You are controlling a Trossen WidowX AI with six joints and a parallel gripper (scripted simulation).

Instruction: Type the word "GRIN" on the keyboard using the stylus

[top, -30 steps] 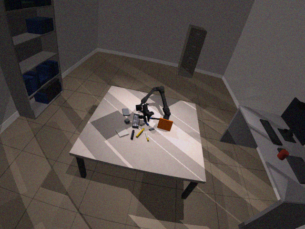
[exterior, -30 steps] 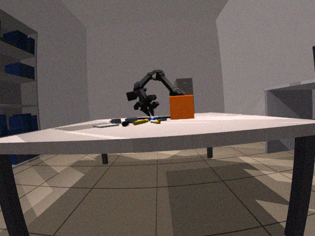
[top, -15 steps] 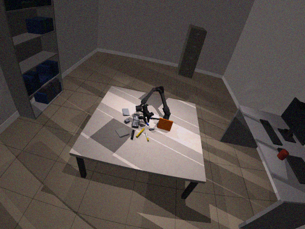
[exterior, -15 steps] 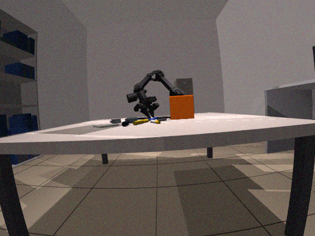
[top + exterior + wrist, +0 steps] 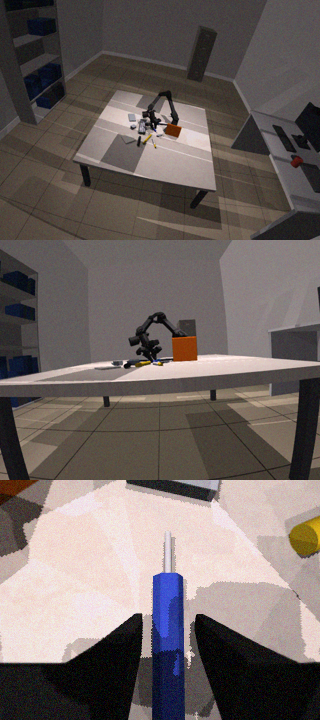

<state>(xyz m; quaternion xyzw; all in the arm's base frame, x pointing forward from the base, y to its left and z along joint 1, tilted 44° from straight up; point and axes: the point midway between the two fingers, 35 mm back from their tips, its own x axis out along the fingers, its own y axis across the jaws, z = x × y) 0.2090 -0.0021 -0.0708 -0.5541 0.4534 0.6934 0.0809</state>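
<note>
My gripper tip is now 40 mm past the grey stylus tip and 30 mm to the right of it. Round my gripper tip: yellow marker 170 mm to the left, 30 mm ahead; blue stylus 10 mm to the left, 10 mm behind; white-and-yellow pen 210 mm to the left, 60 mm behind.
</note>
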